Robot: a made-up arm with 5 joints.
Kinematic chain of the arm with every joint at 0, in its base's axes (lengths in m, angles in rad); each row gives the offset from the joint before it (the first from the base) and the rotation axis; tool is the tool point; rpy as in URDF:
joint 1: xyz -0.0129 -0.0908 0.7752 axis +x
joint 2: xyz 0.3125 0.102 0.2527 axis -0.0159 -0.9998 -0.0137
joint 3: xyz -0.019 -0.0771 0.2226 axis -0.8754 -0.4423 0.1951
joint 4: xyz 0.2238 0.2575 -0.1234 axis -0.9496 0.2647 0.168
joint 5: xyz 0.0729 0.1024 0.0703 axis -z
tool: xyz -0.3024 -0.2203 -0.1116 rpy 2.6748 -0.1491 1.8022
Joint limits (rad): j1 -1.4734..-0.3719 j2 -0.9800..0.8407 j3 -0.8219..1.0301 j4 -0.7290..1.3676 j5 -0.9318..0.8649
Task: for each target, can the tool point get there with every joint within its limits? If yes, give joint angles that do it. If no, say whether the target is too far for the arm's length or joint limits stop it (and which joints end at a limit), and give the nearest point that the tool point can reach.
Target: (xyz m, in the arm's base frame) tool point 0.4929 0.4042 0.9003
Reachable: yes | joints -0.9935 -0.1908 0.8720 0.9231 -0.5378
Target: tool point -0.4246 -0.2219 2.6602
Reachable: no: too far | nearest point 0.2245 0.2121 1.3551 | short by 1.521 m
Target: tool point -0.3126 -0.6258 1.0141
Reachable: no: joint limits stop it (at a limit: joint 1, joint 2, joint 3, joint 5) | nearest point 0.1482 0.0023 0.9186 | short by 0.785 m
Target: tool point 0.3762 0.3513 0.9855
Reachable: yes | joints -0.8139 -0.3102 -0.3342 0.7199 -0.0226
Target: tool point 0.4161 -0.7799 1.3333
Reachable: no: joint limits stop it (at a limit: joint 1, joint 3) | nearest point 0.5176 -0.0553 1.0836 | short by 0.773 m
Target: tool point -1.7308 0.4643 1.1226
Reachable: no: too far | nearest point -0.0210 0.5455 1.1734 | short by 1.712 m
